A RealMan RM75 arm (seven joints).
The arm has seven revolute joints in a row. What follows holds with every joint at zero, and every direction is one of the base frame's.
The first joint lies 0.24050 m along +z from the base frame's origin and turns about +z.
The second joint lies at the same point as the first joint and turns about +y.
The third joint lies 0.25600 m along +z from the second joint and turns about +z.
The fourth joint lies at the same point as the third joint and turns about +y.
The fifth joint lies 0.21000 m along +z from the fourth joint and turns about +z.
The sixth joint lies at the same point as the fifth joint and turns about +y.
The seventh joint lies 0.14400 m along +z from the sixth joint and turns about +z.
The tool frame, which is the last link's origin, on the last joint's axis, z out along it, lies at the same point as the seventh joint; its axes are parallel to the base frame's.
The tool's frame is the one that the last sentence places.
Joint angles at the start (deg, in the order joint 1, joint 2, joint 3, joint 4, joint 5, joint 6, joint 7):
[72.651 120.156 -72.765 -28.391 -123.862 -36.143 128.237]
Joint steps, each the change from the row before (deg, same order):
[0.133 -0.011 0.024 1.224 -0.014 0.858 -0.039]
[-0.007 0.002 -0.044 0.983 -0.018 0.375 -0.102]
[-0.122 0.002 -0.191 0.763 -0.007 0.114 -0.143]
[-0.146 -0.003 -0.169 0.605 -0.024 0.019 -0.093]
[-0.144 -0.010 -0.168 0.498 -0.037 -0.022 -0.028]
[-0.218 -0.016 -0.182 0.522 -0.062 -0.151 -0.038]
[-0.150 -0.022 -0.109 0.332 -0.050 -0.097 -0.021]
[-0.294 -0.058 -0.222 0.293 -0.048 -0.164 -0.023]
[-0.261 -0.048 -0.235 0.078 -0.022 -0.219 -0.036]
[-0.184 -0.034 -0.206 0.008 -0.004 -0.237 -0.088]
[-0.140 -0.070 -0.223 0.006 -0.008 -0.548 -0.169]
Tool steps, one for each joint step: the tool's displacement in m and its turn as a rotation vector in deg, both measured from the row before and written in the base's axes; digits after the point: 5 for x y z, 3 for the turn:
[0.00480 0.00096 -0.00151 0.336 -0.289 -0.787]
[0.00503 -0.00010 -0.00184 -0.057 -0.401 -0.677]
[0.00504 -0.00074 -0.00194 -0.256 -0.508 -0.528]
[0.00450 -0.00079 -0.00160 -0.272 -0.437 -0.475]
[0.00398 -0.00077 -0.00132 -0.260 -0.380 -0.438]
[0.00485 -0.00113 -0.00150 -0.392 -0.452 -0.522]
[0.00321 -0.00068 -0.00083 -0.237 -0.293 -0.346]
[0.00437 -0.00086 -0.00070 -0.283 -0.391 -0.409]
[0.00294 -0.00078 -0.00042 -0.265 -0.309 -0.197]
[0.00186 -0.00072 -0.00037 -0.263 -0.268 -0.043]
[0.00171 -0.00115 -0.00050 -0.541 -0.384 0.040]

